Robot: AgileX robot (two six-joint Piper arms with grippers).
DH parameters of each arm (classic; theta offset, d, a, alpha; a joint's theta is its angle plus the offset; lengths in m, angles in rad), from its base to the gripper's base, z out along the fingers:
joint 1: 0 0.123 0 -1.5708
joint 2: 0.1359 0 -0.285 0
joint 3: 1.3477 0 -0.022 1.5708
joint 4: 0 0.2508 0 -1.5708
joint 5: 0 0 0.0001 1.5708
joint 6: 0 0.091 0 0
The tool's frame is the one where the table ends.
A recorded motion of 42 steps. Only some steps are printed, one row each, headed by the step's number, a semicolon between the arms.
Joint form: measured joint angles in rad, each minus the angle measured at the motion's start. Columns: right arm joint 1, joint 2, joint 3, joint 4, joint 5, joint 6; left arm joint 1, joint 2, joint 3, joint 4, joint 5, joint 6.
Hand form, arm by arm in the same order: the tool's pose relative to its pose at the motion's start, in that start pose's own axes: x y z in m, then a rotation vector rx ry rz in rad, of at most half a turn. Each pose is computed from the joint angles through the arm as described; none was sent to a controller.
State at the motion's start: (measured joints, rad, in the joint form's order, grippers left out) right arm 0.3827 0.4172 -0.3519 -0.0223 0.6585 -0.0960; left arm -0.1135 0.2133 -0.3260 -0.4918 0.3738 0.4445
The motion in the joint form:
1: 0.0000 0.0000 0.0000 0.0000 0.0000 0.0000; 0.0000 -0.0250 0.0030 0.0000 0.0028 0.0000
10: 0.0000 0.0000 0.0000 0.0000 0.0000 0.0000; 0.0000 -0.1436 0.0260 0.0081 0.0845 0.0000
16: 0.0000 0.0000 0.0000 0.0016 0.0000 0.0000; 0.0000 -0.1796 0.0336 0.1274 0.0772 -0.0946
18: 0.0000 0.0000 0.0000 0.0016 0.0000 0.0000; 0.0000 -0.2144 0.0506 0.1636 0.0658 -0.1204
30: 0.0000 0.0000 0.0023 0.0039 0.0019 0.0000; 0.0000 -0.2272 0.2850 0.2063 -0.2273 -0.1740
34: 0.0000 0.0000 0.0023 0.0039 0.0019 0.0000; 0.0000 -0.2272 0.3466 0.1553 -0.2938 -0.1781
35: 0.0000 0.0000 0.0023 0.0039 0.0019 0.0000; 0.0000 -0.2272 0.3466 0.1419 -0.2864 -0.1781
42: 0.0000 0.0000 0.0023 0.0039 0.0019 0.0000; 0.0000 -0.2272 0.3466 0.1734 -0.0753 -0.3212
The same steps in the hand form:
1: 0.0000 0.0000 0.0000 0.0000 0.0000 0.0000; 0.0002 -0.0008 -0.0037 0.0016 -0.0191 0.0038
10: 0.0000 0.0000 0.0000 0.0000 0.0000 0.0000; 0.0109 -0.0063 -0.0194 0.0342 -0.0378 0.0297
16: 0.0000 0.0001 0.0000 -0.0010 -0.0001 0.0013; 0.0136 -0.0023 -0.0236 -0.0174 -0.0532 0.0462
18: 0.0000 0.0001 0.0000 -0.0010 -0.0001 0.0013; 0.0175 -0.0010 -0.0264 -0.0359 -0.0768 0.0553
30: 0.0008 0.0003 0.0004 -0.0028 0.0039 0.0031; 0.0653 0.0129 -0.0026 -0.1299 -0.1357 0.0204
34: 0.0008 0.0003 0.0004 -0.0028 0.0039 0.0031; 0.0796 0.0153 0.0021 -0.1406 -0.1437 -0.0371
35: 0.0008 0.0003 0.0004 -0.0028 0.0039 0.0031; 0.0802 0.0150 0.0022 -0.1364 -0.1378 -0.0506
42: 0.0008 0.0003 0.0004 -0.0028 0.0039 0.0031; 0.0986 0.0098 0.0034 -0.0878 0.0619 -0.1730

